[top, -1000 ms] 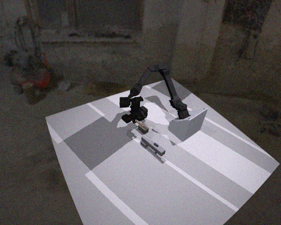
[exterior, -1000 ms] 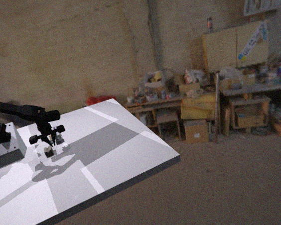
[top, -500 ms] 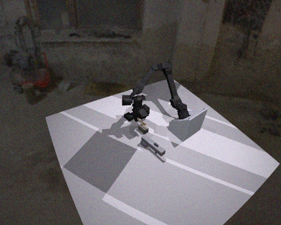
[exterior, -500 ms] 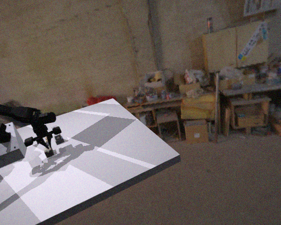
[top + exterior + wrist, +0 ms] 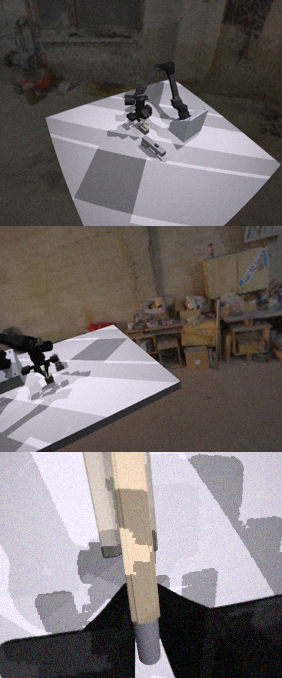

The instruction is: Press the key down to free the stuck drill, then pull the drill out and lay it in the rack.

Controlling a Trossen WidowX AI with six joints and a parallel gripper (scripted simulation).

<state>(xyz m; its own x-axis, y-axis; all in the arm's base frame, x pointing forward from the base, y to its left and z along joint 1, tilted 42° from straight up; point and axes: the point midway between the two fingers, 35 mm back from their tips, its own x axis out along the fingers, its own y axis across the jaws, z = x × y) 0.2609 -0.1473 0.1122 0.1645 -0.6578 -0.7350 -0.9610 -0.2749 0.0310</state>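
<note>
The drill lies 10 mm behind my gripper tip, 40 mm to the left of it and 30 mm above it. The rest, counted from my gripper tip: grey housing 20 mm ahead, 230 mm to the left, 10 mm below; blue key 10 mm ahead, 260 mm to the left; rack 10 mm behind, 50 mm to the left, 40 mm below.
</note>
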